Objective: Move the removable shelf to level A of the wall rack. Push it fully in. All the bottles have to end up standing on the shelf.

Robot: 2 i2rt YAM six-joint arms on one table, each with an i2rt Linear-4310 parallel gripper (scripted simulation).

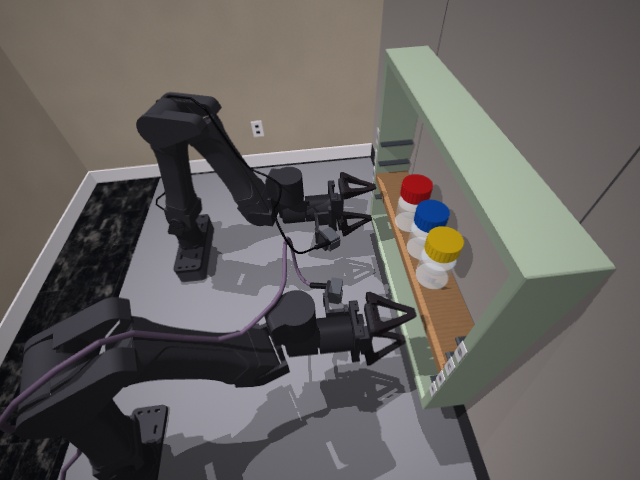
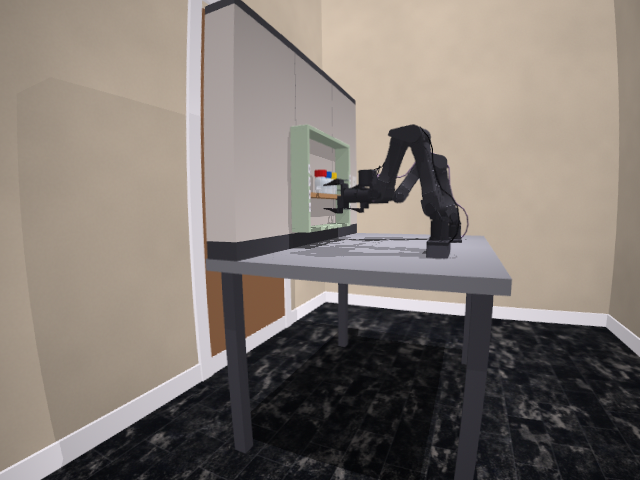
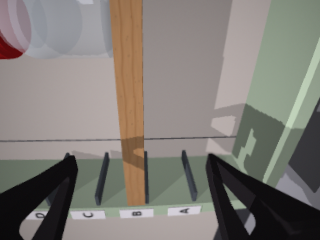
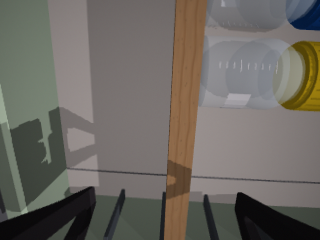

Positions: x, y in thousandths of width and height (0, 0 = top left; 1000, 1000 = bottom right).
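Image 1: my left gripper (image 1: 584, 422), my right gripper (image 1: 640, 680), wooden shelf (image 1: 695, 657), grey wall panel (image 1: 866, 176), yellow-capped bottle (image 1: 693, 511), red-capped bottle (image 1: 649, 393), blue-capped bottle (image 1: 671, 447). Image 2: grey wall panel (image 2: 399, 182). Image 3: my left gripper (image 3: 445, 673), grey wall panel (image 3: 617, 290); yellow-capped bottle out of frame in image 3. Image 4: my right gripper (image 4: 514, 823), grey wall panel (image 4: 355, 306); red-capped bottle out of frame in image 4.
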